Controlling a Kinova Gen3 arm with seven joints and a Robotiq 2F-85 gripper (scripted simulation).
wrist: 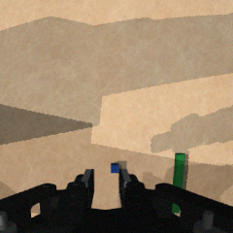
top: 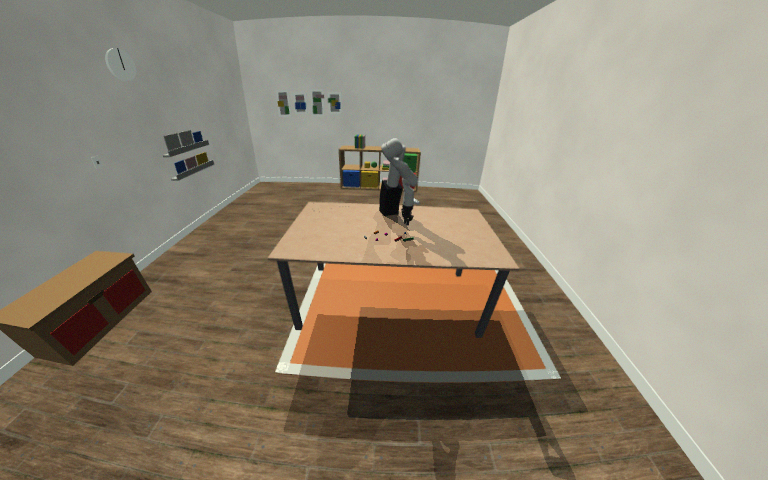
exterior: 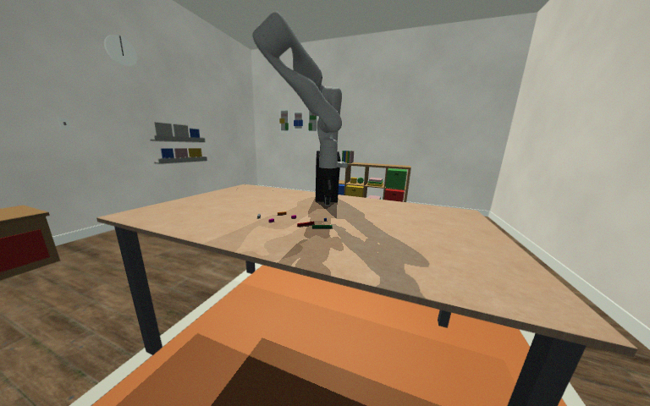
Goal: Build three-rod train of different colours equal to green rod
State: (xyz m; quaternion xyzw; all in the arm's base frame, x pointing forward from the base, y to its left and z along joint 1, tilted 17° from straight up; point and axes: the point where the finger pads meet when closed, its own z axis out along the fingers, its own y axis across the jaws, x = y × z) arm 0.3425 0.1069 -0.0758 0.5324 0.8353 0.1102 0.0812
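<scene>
My hand is 29 cm to the left of the grey rod, 8 cm short of it and 8 cm above it. From my hand the other things lie so: green rod (9 cm ahead, 8 cm below, 1 cm to the left); red rod (9 cm ahead, 8 cm below, 6 cm to the right); blue rod (8 cm below, 1 cm ahead).
</scene>
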